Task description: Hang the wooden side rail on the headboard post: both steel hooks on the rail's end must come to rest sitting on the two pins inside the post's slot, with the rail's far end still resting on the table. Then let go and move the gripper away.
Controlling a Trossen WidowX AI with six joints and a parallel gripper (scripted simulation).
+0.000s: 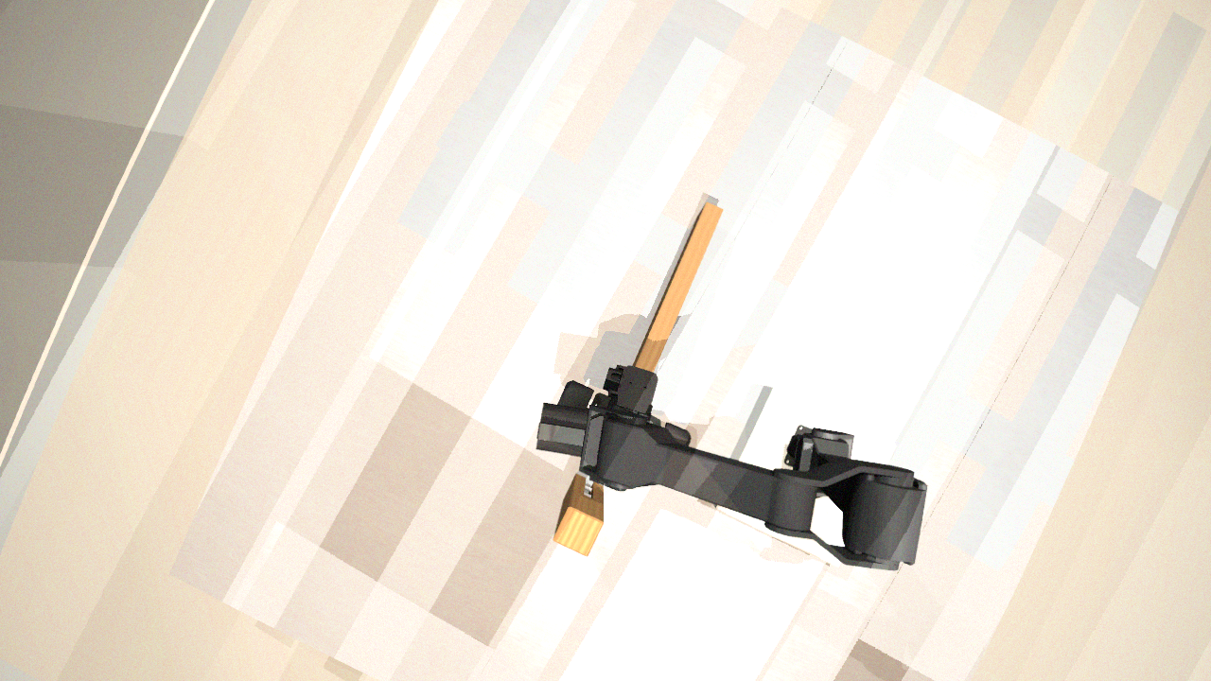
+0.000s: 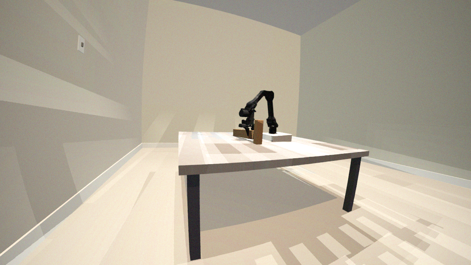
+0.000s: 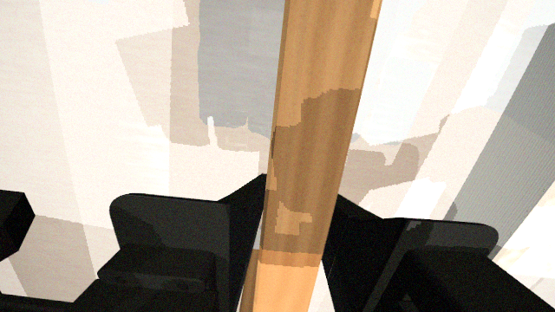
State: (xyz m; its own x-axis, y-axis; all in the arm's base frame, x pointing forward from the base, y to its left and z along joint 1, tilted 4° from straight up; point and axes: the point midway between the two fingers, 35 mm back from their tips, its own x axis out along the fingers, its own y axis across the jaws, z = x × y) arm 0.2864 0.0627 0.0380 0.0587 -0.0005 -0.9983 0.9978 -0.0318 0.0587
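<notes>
The headboard post is 10 mm ahead of my gripper tip, 140 mm to the left of it and 40 mm above it.
</notes>
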